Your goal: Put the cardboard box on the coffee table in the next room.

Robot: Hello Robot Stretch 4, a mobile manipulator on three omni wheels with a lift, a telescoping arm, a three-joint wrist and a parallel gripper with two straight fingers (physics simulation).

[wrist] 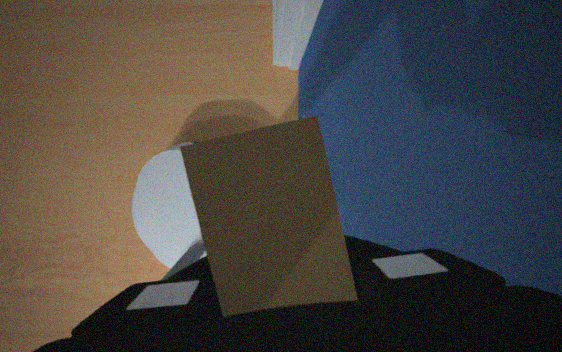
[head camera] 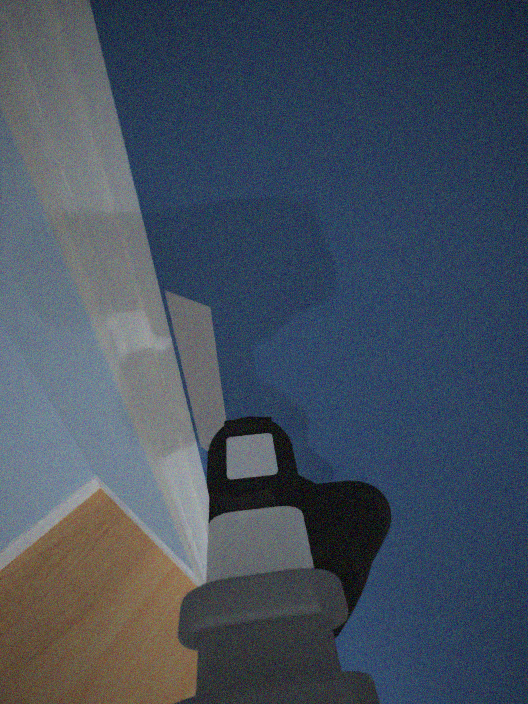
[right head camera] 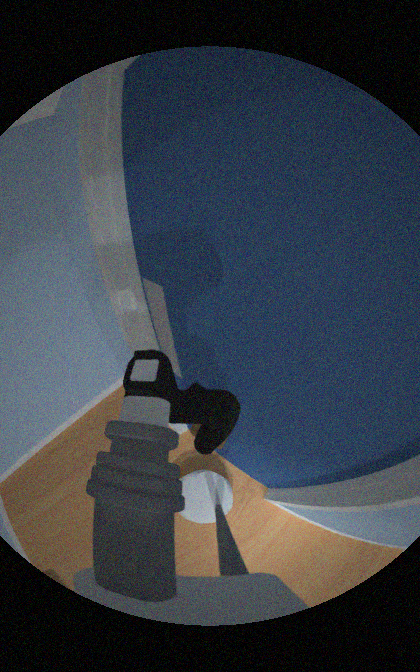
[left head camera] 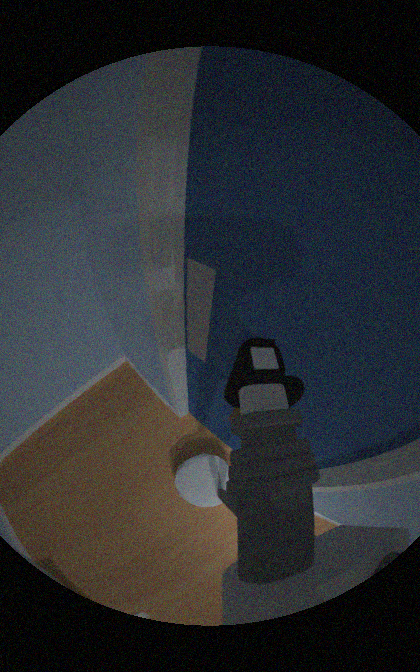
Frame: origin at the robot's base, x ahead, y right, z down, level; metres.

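Seen in the pictures: gripper, fingertip midpoint: (wrist: 284, 262).
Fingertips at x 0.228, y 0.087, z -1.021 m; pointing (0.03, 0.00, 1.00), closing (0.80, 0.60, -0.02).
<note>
Offsets run from my fingertips to a thing's top centre. "spot": to the spot under its first point. Level surfaces: height alone.
The cardboard box @(dx +0.010, dy -0.018, dz -0.051 m) (wrist: 270, 215) is a brown, flat-faced box in the middle of the wrist view. It stands between the two black fingers of my gripper (wrist: 286, 281), which is shut on it. The box hides the floor behind it and part of the white disc. In the head views the black wrist shows at the end of the arm, and the box does not show there. The coffee table does not show in these views.
A blue door (head camera: 397, 284) (left head camera: 325, 225) (right head camera: 300, 250) (wrist: 425, 175) fills much of the views, close ahead, with a grey plate @(dx +0.309, dy -0.165, dz -0.294 m) (head camera: 196, 363) (left head camera: 200, 310). Its pale frame @(spot: dx +0.323, dy -0.258, dz -0.465 m) (head camera: 85, 170) (left head camera: 170, 200) (right head camera: 107, 200) meets a light blue wall (head camera: 45, 398). A white disc (left head camera: 197, 480) (wrist: 165, 205) is low over the wooden floor @(dz +1.049 m) (head camera: 85, 597).
</note>
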